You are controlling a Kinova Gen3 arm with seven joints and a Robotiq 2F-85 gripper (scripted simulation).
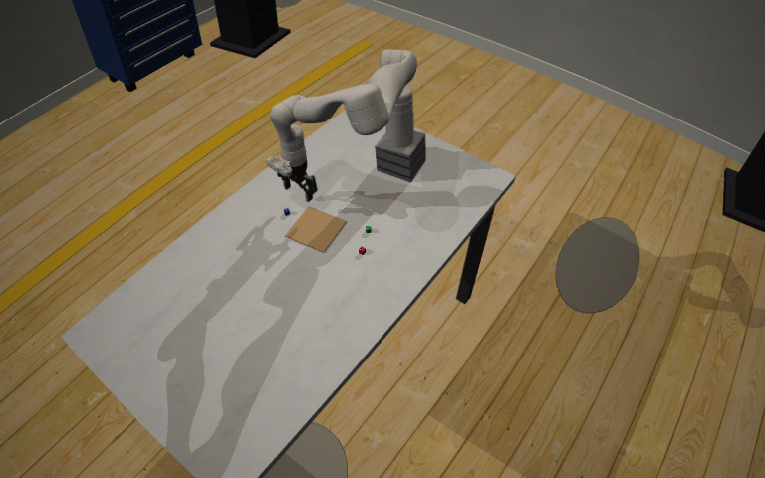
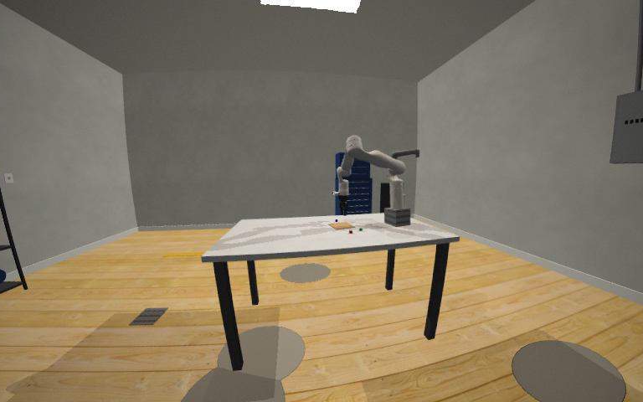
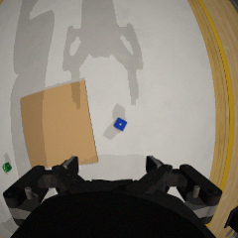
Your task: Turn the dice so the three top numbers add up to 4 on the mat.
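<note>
The green die lies 25 cm to the left of my hand, 5 cm below it and 2 cm behind it. Round my hand: blue die: 5 cm below, 5 cm ahead, 2 cm to the right; tan mat: 10 cm to the left, 6 cm below, 6 cm ahead; red die: 27 cm to the left, 7 cm ahead, 5 cm below.
</note>
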